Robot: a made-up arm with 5 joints. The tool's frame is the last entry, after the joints. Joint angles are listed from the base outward.
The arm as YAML. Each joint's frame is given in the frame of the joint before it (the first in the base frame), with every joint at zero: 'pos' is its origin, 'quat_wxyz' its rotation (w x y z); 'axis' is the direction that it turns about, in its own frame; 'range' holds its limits. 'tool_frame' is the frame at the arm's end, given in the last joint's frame.
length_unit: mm
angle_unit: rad
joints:
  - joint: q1
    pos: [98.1, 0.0, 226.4]
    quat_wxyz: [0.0, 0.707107, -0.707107, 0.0]
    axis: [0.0, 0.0, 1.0]
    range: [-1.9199, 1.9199]
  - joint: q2
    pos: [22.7, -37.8, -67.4]
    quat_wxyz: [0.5, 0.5, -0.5, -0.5]
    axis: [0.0, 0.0, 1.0]
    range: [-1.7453, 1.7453]
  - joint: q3
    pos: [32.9, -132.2, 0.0]
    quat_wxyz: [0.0, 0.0, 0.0, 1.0]
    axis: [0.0, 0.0, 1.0]
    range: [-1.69, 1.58]
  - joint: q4
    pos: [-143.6, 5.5, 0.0]
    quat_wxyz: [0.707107, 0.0, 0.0, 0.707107]
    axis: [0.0, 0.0, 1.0]
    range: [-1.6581, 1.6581]
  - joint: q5
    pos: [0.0, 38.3, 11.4]
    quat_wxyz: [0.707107, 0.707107, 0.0, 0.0]
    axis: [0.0, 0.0, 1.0]
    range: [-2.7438, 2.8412]
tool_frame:
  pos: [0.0, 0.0, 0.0]
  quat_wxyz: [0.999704, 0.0, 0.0, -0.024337]
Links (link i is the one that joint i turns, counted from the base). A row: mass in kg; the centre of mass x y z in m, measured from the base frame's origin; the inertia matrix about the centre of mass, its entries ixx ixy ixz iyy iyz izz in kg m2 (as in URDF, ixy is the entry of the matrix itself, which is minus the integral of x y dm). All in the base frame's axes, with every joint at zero. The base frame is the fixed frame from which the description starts. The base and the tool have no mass.
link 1: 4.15; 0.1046 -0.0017 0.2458; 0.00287 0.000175 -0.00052 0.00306 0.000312 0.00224
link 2: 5.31; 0.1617 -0.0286 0.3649; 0.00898 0 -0.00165 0.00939 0 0.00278
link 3: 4.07; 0.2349 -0.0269 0.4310; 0.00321 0 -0.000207 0.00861 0 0.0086
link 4: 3.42; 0.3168 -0.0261 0.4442; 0.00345 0 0 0.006 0 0.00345
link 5: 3.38; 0.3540 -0.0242 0.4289; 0.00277 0 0 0.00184 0 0.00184
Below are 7 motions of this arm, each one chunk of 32 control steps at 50 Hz.
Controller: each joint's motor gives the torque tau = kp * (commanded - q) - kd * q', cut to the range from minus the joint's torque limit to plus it. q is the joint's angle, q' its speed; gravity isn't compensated. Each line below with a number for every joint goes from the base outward.
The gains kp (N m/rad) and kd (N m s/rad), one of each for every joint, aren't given. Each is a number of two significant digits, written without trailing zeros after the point. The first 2 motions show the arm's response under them.
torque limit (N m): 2.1 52 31 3.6 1.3
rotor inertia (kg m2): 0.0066 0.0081 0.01 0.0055 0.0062
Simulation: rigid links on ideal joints. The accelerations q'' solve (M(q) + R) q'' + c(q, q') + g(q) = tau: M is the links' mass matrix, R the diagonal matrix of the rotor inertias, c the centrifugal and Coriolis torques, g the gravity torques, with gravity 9.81 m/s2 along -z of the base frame. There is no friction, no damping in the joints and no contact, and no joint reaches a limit. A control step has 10 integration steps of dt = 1/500 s. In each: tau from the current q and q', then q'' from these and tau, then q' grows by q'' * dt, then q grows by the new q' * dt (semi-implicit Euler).
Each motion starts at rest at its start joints. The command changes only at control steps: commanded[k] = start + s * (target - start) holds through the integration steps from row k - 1 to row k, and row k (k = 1, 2, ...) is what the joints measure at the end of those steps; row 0 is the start. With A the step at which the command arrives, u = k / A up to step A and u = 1 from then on. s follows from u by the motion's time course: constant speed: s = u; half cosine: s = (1 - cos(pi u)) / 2; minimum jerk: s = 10 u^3 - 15 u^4 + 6 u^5; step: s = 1 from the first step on.
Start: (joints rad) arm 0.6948 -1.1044 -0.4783 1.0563 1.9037
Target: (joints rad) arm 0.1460 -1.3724 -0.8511 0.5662 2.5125
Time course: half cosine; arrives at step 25
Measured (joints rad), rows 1 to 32:
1: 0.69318 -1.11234 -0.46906 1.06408 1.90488
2: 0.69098 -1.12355 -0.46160 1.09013 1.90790
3: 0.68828 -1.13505 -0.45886 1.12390 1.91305
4: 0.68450 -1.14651 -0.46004 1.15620 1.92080
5: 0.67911 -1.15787 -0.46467 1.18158 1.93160
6: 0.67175 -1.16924 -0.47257 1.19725 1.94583
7: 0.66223 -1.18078 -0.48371 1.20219 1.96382
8: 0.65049 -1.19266 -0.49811 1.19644 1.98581
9: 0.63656 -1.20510 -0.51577 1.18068 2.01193
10: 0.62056 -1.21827 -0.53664 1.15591 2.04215
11: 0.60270 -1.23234 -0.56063 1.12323 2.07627
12: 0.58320 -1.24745 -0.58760 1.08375 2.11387
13: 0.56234 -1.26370 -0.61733 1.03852 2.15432
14: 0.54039 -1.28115 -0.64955 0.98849 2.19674
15: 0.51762 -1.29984 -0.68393 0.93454 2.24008
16: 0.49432 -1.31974 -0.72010 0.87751 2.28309
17: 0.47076 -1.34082 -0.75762 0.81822 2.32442
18: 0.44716 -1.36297 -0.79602 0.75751 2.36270
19: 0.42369 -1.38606 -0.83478 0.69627 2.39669
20: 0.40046 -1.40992 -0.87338 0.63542 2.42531
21: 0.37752 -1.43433 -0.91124 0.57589 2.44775
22: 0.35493 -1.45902 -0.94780 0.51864 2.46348
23: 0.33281 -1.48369 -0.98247 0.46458 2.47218
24: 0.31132 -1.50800 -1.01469 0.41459 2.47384
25: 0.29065 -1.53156 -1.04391 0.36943 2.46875
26: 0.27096 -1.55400 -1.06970 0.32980 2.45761
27: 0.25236 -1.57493 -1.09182 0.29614 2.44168
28: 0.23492 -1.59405 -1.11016 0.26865 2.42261
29: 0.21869 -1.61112 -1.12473 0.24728 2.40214
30: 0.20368 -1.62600 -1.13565 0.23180 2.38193
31: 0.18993 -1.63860 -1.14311 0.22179 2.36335
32: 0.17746 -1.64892 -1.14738 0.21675 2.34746
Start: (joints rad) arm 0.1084 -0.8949 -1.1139 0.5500 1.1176
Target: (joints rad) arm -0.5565 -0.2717 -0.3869 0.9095 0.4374
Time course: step
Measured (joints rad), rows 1 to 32:
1: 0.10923 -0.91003 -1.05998 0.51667 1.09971
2: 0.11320 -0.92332 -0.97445 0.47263 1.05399
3: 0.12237 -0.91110 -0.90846 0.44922 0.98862
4: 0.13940 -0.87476 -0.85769 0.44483 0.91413
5: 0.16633 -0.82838 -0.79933 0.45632 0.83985
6: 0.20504 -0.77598 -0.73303 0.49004 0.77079
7: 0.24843 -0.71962 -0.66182 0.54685 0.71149
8: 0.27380 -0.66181 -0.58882 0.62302 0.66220
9: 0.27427 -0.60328 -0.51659 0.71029 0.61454
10: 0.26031 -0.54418 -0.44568 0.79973 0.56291
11: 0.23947 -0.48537 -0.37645 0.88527 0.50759
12: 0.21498 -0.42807 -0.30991 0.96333 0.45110
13: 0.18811 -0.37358 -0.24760 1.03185 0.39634
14: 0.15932 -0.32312 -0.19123 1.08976 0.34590
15: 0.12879 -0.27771 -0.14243 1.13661 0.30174
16: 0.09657 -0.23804 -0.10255 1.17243 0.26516
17: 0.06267 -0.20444 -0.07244 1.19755 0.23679
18: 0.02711 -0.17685 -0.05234 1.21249 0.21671
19: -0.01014 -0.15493 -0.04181 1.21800 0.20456
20: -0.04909 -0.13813 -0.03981 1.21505 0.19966
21: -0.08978 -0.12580 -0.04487 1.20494 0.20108
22: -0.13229 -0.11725 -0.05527 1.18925 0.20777
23: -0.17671 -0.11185 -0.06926 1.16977 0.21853
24: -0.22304 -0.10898 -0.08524 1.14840 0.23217
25: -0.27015 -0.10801 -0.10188 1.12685 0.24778
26: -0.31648 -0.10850 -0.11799 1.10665 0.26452
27: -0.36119 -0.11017 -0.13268 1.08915 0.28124
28: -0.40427 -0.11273 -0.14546 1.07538 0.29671
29: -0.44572 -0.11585 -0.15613 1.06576 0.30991
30: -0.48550 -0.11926 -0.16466 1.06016 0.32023
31: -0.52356 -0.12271 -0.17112 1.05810 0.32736
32: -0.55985 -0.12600 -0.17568 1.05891 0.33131
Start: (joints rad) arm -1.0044 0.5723 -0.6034 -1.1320 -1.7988
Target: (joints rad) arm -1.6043 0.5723 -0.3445 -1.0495 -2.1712
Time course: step
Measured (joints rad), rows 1 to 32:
1: -1.00488 0.56399 -0.56371 -1.14633 -1.81360
2: -1.00567 0.56452 -0.50530 -1.16579 -1.85050
3: -1.00700 0.57575 -0.44247 -1.17293 -1.89940
4: -1.00917 0.59502 -0.37950 -1.15975 -1.95114
5: -1.01240 0.61970 -0.31945 -1.12502 -1.99837
6: -1.01681 0.64744 -0.26446 -1.07207 -2.03583
7: -1.02248 0.67623 -0.21591 -1.00682 -2.06051
8: -1.02942 0.70447 -0.17446 -0.93623 -2.07164
9: -1.03759 0.73098 -0.14023 -0.86698 -2.07032
10: -1.04699 0.75493 -0.11303 -0.80461 -2.05903
11: -1.05755 0.77584 -0.09251 -0.75298 -2.04100
12: -1.06922 0.79345 -0.07827 -0.71416 -2.01954
13: -1.08194 0.80771 -0.06987 -0.68861 -1.99768
14: -1.09565 0.81873 -0.06678 -0.67561 -1.97780
15: -1.11029 0.82670 -0.06837 -0.67360 -1.96156
16: -1.12581 0.83190 -0.07385 -0.68061 -1.94991
17: -1.14217 0.83465 -0.08233 -0.69452 -1.94316
18: -1.15937 0.83529 -0.09288 -0.71323 -1.94111
19: -1.17738 0.83419 -0.10456 -0.73481 -1.94323
20: -1.19623 0.83172 -0.11656 -0.75761 -1.94877
21: -1.21592 0.82824 -0.12815 -0.78021 -1.95687
22: -1.23647 0.82412 -0.13880 -0.80155 -1.96668
23: -1.25790 0.81967 -0.14812 -0.82081 -1.97737
24: -1.28024 0.81519 -0.15589 -0.83746 -1.98823
25: -1.30350 0.81092 -0.16202 -0.85118 -1.99863
26: -1.32769 0.80705 -0.16652 -0.86185 -2.00810
27: -1.35284 0.80370 -0.16951 -0.86951 -2.01628
28: -1.37896 0.80096 -0.17114 -0.87435 -2.02294
29: -1.40587 0.79886 -0.17165 -0.87662 -2.02816
30: -1.43309 0.79741 -0.17123 -0.87664 -2.03241
31: -1.46013 0.79655 -0.17007 -0.87484 -2.03603
32: -1.48659 0.79619 -0.16833 -0.87169 -2.03924

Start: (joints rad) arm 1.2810 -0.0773 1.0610 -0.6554 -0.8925
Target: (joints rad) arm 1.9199 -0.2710 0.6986 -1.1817 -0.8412
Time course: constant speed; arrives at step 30
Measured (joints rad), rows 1 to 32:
1: 1.28167 -0.07097 1.06576 -0.65749 -0.89382
2: 1.28335 -0.06161 1.07794 -0.65135 -0.89841
3: 1.28670 -0.05259 1.09378 -0.63394 -0.90690
4: 1.29228 -0.04453 1.10990 -0.60845 -0.91892
5: 1.30036 -0.03774 1.12395 -0.57978 -0.93339
6: 1.31093 -0.03239 1.13445 -0.55283 -0.94887
7: 1.32378 -0.02857 1.14058 -0.53158 -0.96394
8: 1.33857 -0.02625 1.14205 -0.51864 -0.97738
9: 1.35491 -0.02534 1.13893 -0.51516 -0.98834
10: 1.37238 -0.02570 1.13160 -0.52106 -0.99636
11: 1.39065 -0.02716 1.12069 -0.53530 -1.00131
12: 1.40944 -0.02956 1.10696 -0.55629 -1.00335
13: 1.42856 -0.03277 1.09127 -0.58215 -1.00282
14: 1.44790 -0.03666 1.07448 -0.61103 -1.00019
15: 1.46741 -0.04111 1.05738 -0.64123 -0.99597
16: 1.48708 -0.04600 1.04065 -0.67134 -0.99067
17: 1.50694 -0.05124 1.02480 -0.70028 -0.98480
18: 1.52701 -0.05673 1.01016 -0.72732 -0.97877
19: 1.54734 -0.06237 0.99690 -0.75202 -0.97295
20: 1.56793 -0.06810 0.98501 -0.77424 -0.96759
21: 1.58879 -0.07384 0.97440 -0.79407 -0.96289
22: 1.60991 -0.07957 0.96486 -0.81176 -0.95894
23: 1.63127 -0.08527 0.95615 -0.82767 -0.95578
24: 1.65284 -0.09091 0.94800 -0.84225 -0.95337
25: 1.67456 -0.09652 0.94017 -0.85596 -0.95162
26: 1.69640 -0.10211 0.93243 -0.86926 -0.95044
27: 1.71831 -0.10770 0.92460 -0.88254 -0.94967
28: 1.74025 -0.11330 0.91654 -0.89613 -0.94918
29: 1.76218 -0.11895 0.90816 -0.91031 -0.94883
30: 1.78408 -0.12466 0.89942 -0.92523 -0.94850
31: 1.80541 -0.13023 0.89085 -0.94083 -0.94750
32: 1.82544 -0.13549 0.88330 -0.95637 -0.94518

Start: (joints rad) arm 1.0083 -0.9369 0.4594 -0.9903 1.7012
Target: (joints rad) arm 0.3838 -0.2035 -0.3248 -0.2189 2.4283
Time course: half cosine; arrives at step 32
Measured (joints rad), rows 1 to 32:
1: 1.00795 -0.94156 0.47361 -0.99939 1.70130
2: 1.00857 -0.94641 0.49997 -1.02289 1.70182
3: 1.00861 -0.94801 0.52831 -1.05034 1.70301
4: 1.00712 -0.94602 0.55341 -1.07282 1.70520
5: 1.00384 -0.94073 0.57229 -1.08536 1.70876
6: 0.99872 -0.93250 0.58333 -1.08622 1.71410
7: 0.99179 -0.92162 0.58591 -1.07574 1.72156
8: 0.98304 -0.90829 0.58011 -1.05543 1.73148
9: 0.97249 -0.89266 0.56652 -1.02728 1.74412
10: 0.96014 -0.87484 0.54606 -0.99333 1.75965
11: 0.94602 -0.85490 0.51976 -0.95541 1.77819
12: 0.93017 -0.83294 0.48872 -0.91500 1.79975
13: 0.91268 -0.80905 0.45397 -0.87317 1.82428
14: 0.89364 -0.78334 0.41643 -0.83065 1.85164
15: 0.87319 -0.75592 0.37692 -0.78785 1.88161
16: 0.85146 -0.72692 0.33615 -0.74492 1.91394
17: 0.82863 -0.69650 0.29473 -0.70190 1.94830
18: 0.80487 -0.66483 0.25322 -0.65875 1.98437
19: 0.78038 -0.63208 0.21212 -0.61541 2.02180
20: 0.75534 -0.59848 0.17189 -0.57188 2.06024
21: 0.72995 -0.56424 0.13297 -0.52822 2.09936
22: 0.70441 -0.52960 0.09578 -0.48457 2.13884
23: 0.67890 -0.49481 0.06071 -0.44116 2.17840
24: 0.65361 -0.46014 0.02814 -0.39825 2.21774
25: 0.62871 -0.42586 -0.00160 -0.35618 2.25661
26: 0.60436 -0.39223 -0.02820 -0.31530 2.29477
27: 0.58073 -0.35955 -0.05140 -0.27599 2.33195
28: 0.55795 -0.32807 -0.07099 -0.23864 2.36791
29: 0.53618 -0.29809 -0.08679 -0.20361 2.40239
30: 0.51554 -0.26986 -0.09867 -0.17128 2.43512
31: 0.49617 -0.24365 -0.10658 -0.14199 2.46582
32: 0.47821 -0.21972 -0.11049 -0.11606 2.49419

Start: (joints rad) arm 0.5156 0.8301 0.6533 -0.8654 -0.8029
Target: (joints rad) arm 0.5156 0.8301 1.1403 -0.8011 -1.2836
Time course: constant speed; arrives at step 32
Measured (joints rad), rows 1 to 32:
1: 0.51562 0.84032 0.65015 -0.86639 -0.80395
2: 0.51535 0.85665 0.64995 -0.85902 -0.80868
3: 0.51473 0.87299 0.65645 -0.84204 -0.81800
4: 0.51391 0.88825 0.66912 -0.81867 -0.83181
5: 0.51302 0.90230 0.68632 -0.79218 -0.84953
6: 0.51224 0.91509 0.70629 -0.76523 -0.87030
7: 0.51167 0.92651 0.72746 -0.73986 -0.89307
8: 0.51139 0.93646 0.74852 -0.71765 -0.91673
9: 0.51145 0.94487 0.76852 -0.69969 -0.94024
10: 0.51181 0.95172 0.78681 -0.68661 -0.96274
11: 0.51244 0.95706 0.80307 -0.67860 -0.98357
12: 0.51325 0.96101 0.81720 -0.67544 -1.00235
13: 0.51415 0.96371 0.82937 -0.67658 -1.01895
14: 0.51505 0.96534 0.83986 -0.68121 -1.03344
15: 0.51587 0.96609 0.84911 -0.68841 -1.04607
16: 0.51655 0.96613 0.85757 -0.69720 -1.05717
17: 0.51707 0.96563 0.86569 -0.70665 -1.06715
18: 0.51739 0.96474 0.87389 -0.71593 -1.07644
19: 0.51753 0.96359 0.88250 -0.72439 -1.08542
20: 0.51751 0.96230 0.89175 -0.73155 -1.09445
21: 0.51736 0.96095 0.90179 -0.73712 -1.10380
22: 0.51711 0.95961 0.91266 -0.74101 -1.11368
23: 0.51679 0.95833 0.92433 -0.74324 -1.12421
24: 0.51646 0.95712 0.93672 -0.74400 -1.13546
25: 0.51613 0.95599 0.94968 -0.74356 -1.14740
26: 0.51584 0.95493 0.96308 -0.74221 -1.16000
27: 0.51560 0.95391 0.97676 -0.74029 -1.17314
28: 0.51542 0.95293 0.99056 -0.73812 -1.18672
29: 0.51531 0.95195 1.00437 -0.73597 -1.20062
30: 0.51525 0.95095 1.01809 -0.73405 -1.21472
31: 0.51525 0.94992 1.03164 -0.73252 -1.22893
32: 0.51529 0.94885 1.04499 -0.73146 -1.24316

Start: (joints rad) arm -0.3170 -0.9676 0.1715 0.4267 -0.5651
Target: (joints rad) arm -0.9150 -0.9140 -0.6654 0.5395 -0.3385
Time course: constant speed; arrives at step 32
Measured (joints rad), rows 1 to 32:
1: -0.31883 -0.97301 0.18260 0.42997 -0.56620
2: -0.32157 -0.97916 0.19882 0.44855 -0.57252
3: -0.32634 -0.98248 0.21231 0.48245 -0.58406
4: -0.33359 -0.98299 0.22138 0.52573 -0.59969
5: -0.34313 -0.98139 0.22569 0.57228 -0.61801
6: -0.35459 -0.97839 0.22516 0.61721 -0.63745
7: -0.36761 -0.97459 0.21978 0.65716 -0.65642
8: -0.38188 -0.97047 0.20956 0.69016 -0.67348
9: -0.39712 -0.96639 0.19463 0.71532 -0.68747
10: -0.41313 -0.96260 0.17526 0.73262 -0.69760
11: -0.42970 -0.95927 0.15186 0.74269 -0.70346
12: -0.44671 -0.95652 0.12494 0.74653 -0.70501
13: -0.46403 -0.95441 0.09508 0.74540 -0.70252
14: -0.48154 -0.95297 0.06287 0.74061 -0.69648
15: -0.49918 -0.95220 0.02889 0.73342 -0.68752
16: -0.51687 -0.95208 -0.00634 0.72492 -0.67634
17: -0.53457 -0.95256 -0.04239 0.71603 -0.66364
18: -0.55225 -0.95360 -0.07889 0.70741 -0.65004
19: -0.56990 -0.95511 -0.11557 0.69951 -0.63609
20: -0.58752 -0.95704 -0.15223 0.69259 -0.62222
21: -0.60510 -0.95930 -0.18873 0.68673 -0.60874
22: -0.62268 -0.96182 -0.22499 0.68191 -0.59586
23: -0.64025 -0.96453 -0.26097 0.67801 -0.58368
24: -0.65783 -0.96738 -0.29667 0.67488 -0.57222
25: -0.67542 -0.97031 -0.33210 0.67234 -0.56144
26: -0.69305 -0.97329 -0.36728 0.67022 -0.55125
27: -0.71071 -0.97629 -0.40225 0.66835 -0.54152
28: -0.72840 -0.97929 -0.43706 0.66657 -0.53212
29: -0.74612 -0.98226 -0.47175 0.66478 -0.52290
30: -0.76386 -0.98522 -0.50635 0.66286 -0.51372
31: -0.78164 -0.98816 -0.54090 0.66073 -0.50446
32: -0.79943 -0.99108 -0.57543 0.65834 -0.49501

